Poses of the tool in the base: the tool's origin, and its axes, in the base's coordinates. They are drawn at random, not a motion.
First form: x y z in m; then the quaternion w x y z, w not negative.
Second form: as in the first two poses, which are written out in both.
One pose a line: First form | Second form
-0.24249, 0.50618, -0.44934, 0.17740, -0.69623, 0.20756, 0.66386 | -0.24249, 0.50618, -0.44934, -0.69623, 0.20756, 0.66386, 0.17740
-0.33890, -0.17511, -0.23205, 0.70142, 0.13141, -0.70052, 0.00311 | -0.33890, -0.17511, -0.23205, 0.13141, -0.70052, 0.00311, 0.70142
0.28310, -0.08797, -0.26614, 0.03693, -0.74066, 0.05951, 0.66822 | 0.28310, -0.08797, -0.26614, -0.74066, 0.05951, 0.66822, 0.03693
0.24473, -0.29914, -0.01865, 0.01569, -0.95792, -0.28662, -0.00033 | 0.24473, -0.29914, -0.01865, -0.95792, -0.28662, -0.00033, 0.01569
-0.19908, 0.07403, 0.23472, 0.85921, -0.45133, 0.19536, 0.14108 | -0.19908, 0.07403, 0.23472, -0.45133, 0.19536, 0.14108, 0.85921
